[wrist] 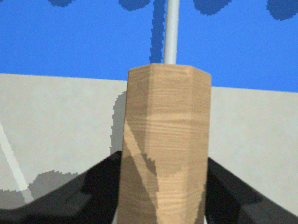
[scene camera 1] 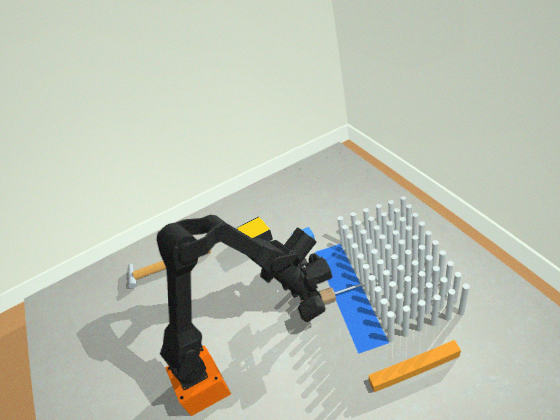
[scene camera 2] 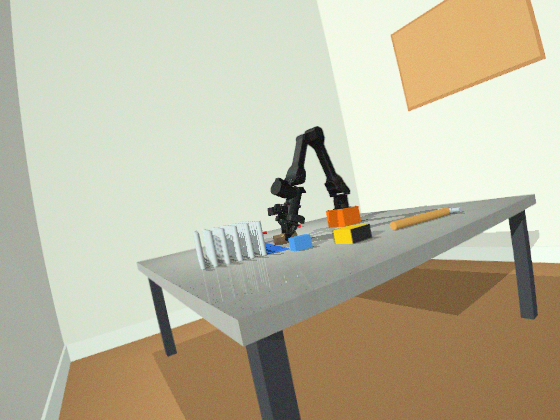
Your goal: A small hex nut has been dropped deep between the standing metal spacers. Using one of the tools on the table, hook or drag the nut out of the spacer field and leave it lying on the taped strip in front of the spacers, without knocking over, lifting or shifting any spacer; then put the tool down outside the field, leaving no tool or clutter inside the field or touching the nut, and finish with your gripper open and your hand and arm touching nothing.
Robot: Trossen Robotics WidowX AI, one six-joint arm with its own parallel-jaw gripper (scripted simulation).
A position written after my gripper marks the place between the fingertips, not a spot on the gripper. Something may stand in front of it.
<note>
I see my gripper [scene camera 1: 319,300], a wire hook tool [wrist: 164,161], an orange bar [scene camera 1: 399,372] and a blue taped strip [scene camera 1: 367,333].
My gripper shows as well in the wrist view [wrist: 162,162] and in scene camera 2 [scene camera 2: 284,240]. The blue taped strip also shows in the wrist view [wrist: 86,46]. The wrist view does not show the orange bar: it is out of frame.
</note>
